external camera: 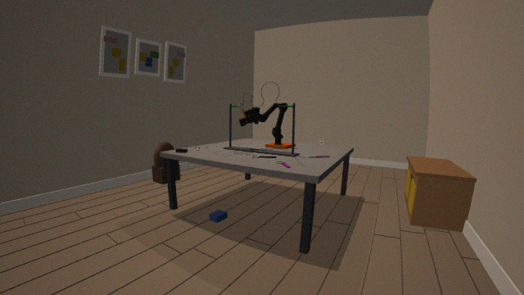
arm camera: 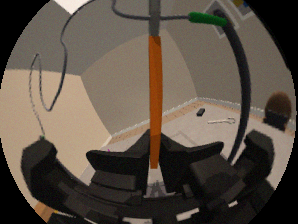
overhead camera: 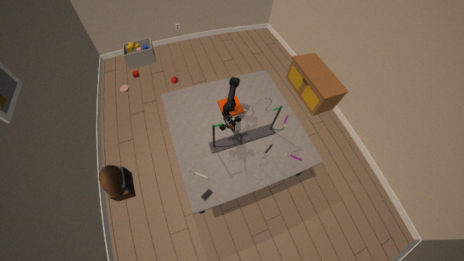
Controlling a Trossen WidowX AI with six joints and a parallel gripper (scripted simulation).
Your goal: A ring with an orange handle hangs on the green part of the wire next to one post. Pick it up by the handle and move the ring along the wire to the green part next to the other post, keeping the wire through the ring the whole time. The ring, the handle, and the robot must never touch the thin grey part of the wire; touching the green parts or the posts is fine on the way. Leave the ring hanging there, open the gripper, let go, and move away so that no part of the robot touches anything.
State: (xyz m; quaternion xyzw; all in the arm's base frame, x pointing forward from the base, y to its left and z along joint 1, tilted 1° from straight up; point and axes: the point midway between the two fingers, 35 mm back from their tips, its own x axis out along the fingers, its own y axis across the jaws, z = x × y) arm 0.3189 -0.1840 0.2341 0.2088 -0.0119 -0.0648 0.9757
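Now: the ring with orange handle 7 cm above my gripper tip, 4 cm behind it and 3 cm to the right of it. From my gripper tip the other things lie so: dark block (42 cm to the right, 30 cm ahead, 24 cm below).
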